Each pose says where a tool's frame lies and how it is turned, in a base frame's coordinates. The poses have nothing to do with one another.
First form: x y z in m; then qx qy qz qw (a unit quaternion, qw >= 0).
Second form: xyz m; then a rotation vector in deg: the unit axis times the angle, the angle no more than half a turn. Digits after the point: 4 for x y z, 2 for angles.
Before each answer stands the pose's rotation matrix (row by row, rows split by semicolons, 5 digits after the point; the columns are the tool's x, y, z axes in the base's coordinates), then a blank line. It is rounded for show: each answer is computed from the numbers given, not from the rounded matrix.
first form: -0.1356, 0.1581, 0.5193, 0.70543, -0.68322, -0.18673, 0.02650
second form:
-0.00332 -0.95404 -0.29966; -0.97383 -0.06501 0.21777; -0.22724 0.29255 -0.92886

-0.1356, 0.1581, 0.5193, 124.88, -120.95, -33.06
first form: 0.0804, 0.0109, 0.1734, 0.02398, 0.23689, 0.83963, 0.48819
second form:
-0.52219 -0.80844 0.27156; 0.83116 -0.41111 0.37439; -0.19103 0.42121 0.88662

0.0804, 0.0109, 0.1734, 3.34, 32.99, 116.95
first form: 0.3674, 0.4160, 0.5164, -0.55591, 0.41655, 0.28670, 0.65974
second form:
0.48858 -0.84142 0.23087; -0.08483 0.21754 0.97236; -0.86839 -0.49466 0.03490

0.3674, 0.4160, 0.5164, -72.08, 54.01, 37.17
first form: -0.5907, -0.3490, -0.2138, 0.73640, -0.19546, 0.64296, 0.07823
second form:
0.09680 -0.38847 0.91636; -0.18727 -0.91135 -0.36656; 0.97753 -0.13613 -0.16097

-0.5907, -0.3490, -0.2138, 126.33, -33.53, 110.30
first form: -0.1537, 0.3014, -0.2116, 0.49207, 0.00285, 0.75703, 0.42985
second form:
-0.14620 -0.64801 0.74747; 0.65362 -0.63044 -0.41871; 0.74257 0.42734 0.51572

-0.1537, 0.3014, -0.2116, 70.35, 0.41, 108.23
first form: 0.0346, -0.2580, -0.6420, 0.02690, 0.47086, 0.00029, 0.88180
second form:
0.55658 0.02482 0.83042; 0.02584 0.99855 -0.04717; -0.83039 0.04771 0.55514

0.0346, -0.2580, -0.6420, 3.21, 56.19, 0.03
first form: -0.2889, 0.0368, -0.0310, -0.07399, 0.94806, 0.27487, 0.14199
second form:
-0.94873 -0.21835 0.22855; -0.06224 0.83795 0.54219; -0.30990 0.50017 -0.80857

-0.2889, 0.0368, -0.0310, -12.23, 156.76, 45.45
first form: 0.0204, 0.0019, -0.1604, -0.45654, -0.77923, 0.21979, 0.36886
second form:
-0.31102 0.54936 -0.77554; 0.87365 0.48652 -0.00574; 0.37417 -0.67934 -0.63127

0.0204, 0.0019, -0.1604, -67.15, -114.61, 32.33
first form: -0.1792, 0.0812, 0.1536, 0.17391, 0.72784, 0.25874, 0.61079
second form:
-0.19339 -0.06291 0.97910; 0.56923 0.80562 0.16420; -0.79911 0.58908 -0.11998

-0.1792, 0.0812, 0.1536, 23.00, 96.25, 34.22
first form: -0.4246, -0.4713, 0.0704, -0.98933, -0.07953, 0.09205, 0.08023
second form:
0.97040 0.14259 -0.19490; 0.17213 -0.97448 0.14411; -0.16937 -0.17339 -0.97018

-0.4246, -0.4713, 0.0704, -169.52, -13.63, 15.77
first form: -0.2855, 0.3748, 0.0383, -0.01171, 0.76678, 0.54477, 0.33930
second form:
-0.76947 -0.38764 0.50758; 0.35173 0.40617 0.84339; -0.53310 0.82750 -0.17619

-0.2855, 0.3748, 0.0383, -1.75, 114.39, 81.27
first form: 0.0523, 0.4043, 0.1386, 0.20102, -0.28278, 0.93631, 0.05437
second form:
-0.91327 -0.21550 0.34568; -0.01187 -0.83416 -0.55140; 0.40718 -0.50768 0.75925

0.0523, 0.4043, 0.1386, 34.98, -49.21, 162.94
